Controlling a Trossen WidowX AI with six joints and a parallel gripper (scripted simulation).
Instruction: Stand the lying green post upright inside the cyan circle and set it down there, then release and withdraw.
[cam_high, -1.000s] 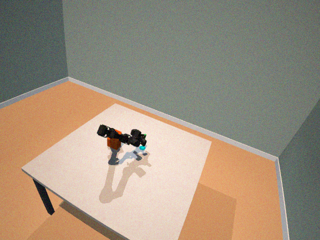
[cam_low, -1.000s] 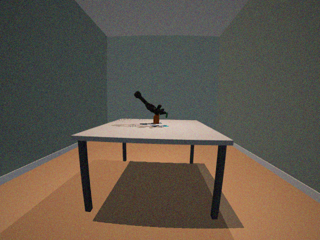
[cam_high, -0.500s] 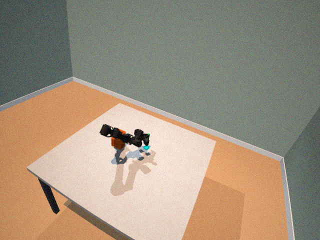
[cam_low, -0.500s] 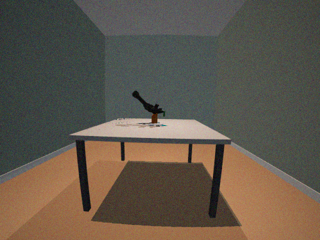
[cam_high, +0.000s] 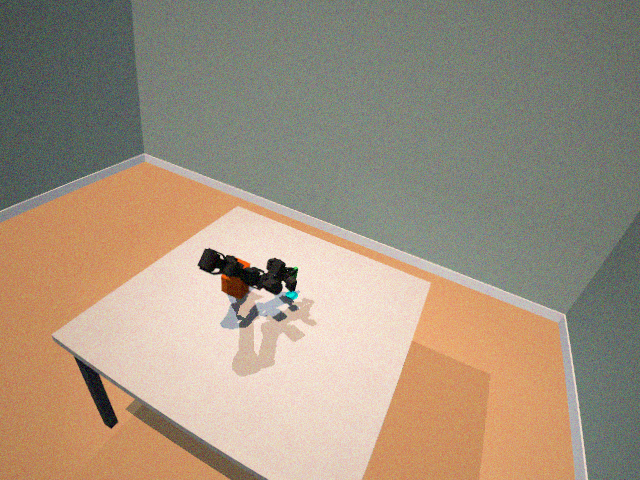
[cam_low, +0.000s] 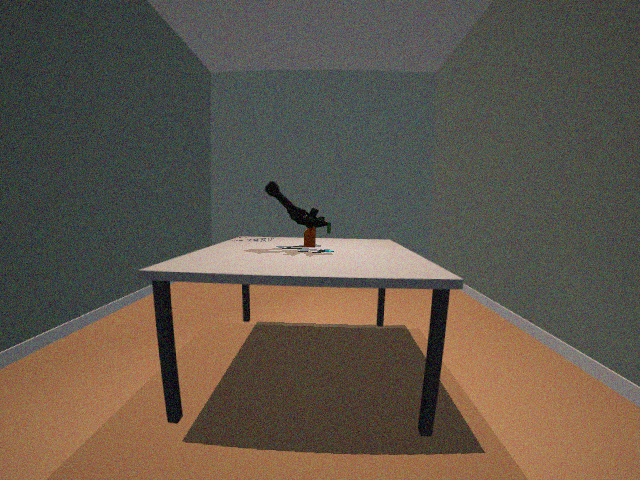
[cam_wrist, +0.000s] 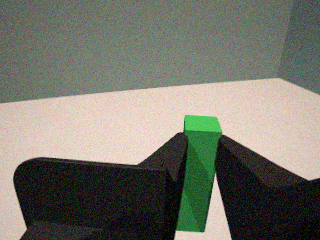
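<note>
Right now my gripper tip is 160 mm above the cyan circle. The rest, counted from my gripper tip: green post: 20 mm below.
</note>
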